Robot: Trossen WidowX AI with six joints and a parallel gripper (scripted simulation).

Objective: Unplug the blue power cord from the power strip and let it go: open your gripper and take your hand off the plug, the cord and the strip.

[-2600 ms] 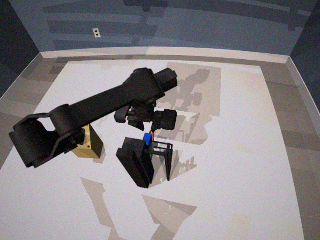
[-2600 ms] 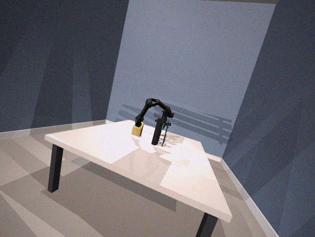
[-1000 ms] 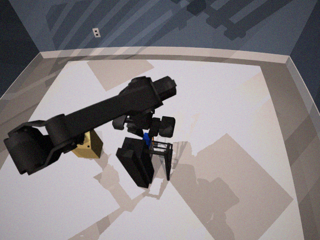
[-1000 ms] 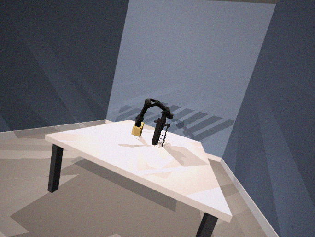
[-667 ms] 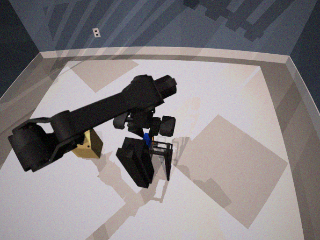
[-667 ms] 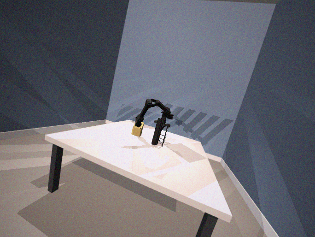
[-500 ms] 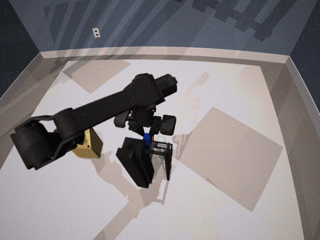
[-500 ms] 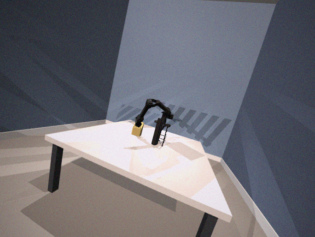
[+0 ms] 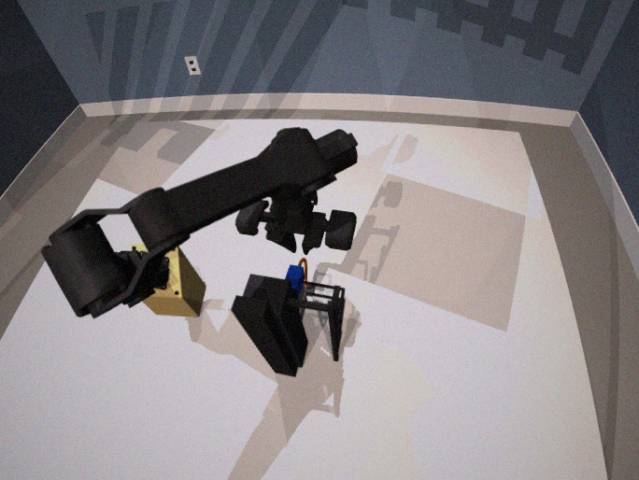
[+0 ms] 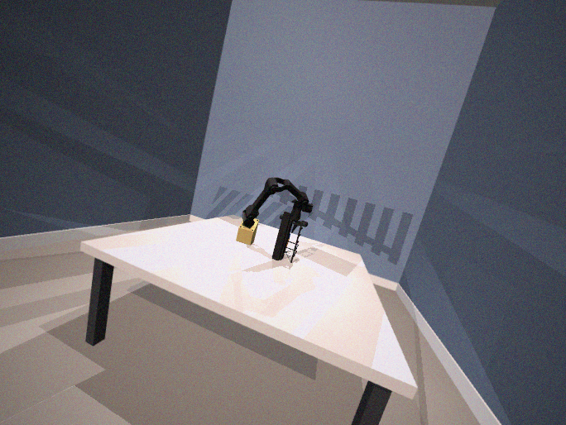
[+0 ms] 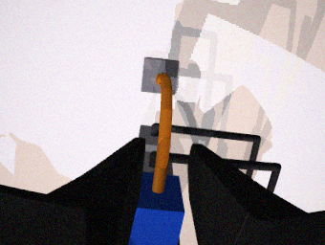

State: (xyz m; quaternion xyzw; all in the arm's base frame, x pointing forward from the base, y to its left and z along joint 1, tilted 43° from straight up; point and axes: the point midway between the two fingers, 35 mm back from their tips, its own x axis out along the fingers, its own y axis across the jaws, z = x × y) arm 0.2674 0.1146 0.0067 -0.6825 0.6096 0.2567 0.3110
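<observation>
Right now the blue plug is 7 cm to the right of my gripper tip.
</observation>
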